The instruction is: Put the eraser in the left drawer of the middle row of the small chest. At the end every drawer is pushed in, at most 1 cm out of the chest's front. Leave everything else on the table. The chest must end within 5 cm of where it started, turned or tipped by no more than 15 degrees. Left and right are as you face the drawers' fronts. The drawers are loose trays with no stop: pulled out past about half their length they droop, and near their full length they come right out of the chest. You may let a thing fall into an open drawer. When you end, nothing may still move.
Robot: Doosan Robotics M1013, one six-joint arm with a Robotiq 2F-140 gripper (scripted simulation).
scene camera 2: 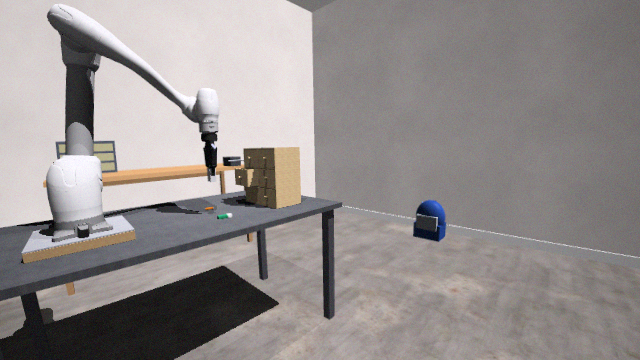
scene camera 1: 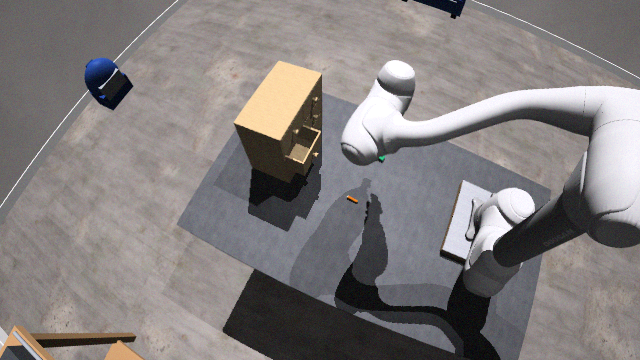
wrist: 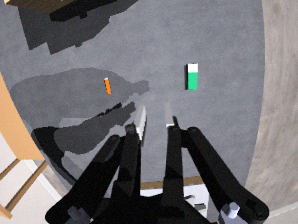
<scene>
In view: the gripper [wrist: 155, 112], a small wooden chest [scene camera 1: 264, 120] and a drawer [scene camera 1: 298, 151].
The small wooden chest is seen too in scene camera 2 [scene camera 2: 287, 188]. The wrist view does not show the small wooden chest: it is out of frame.
</scene>
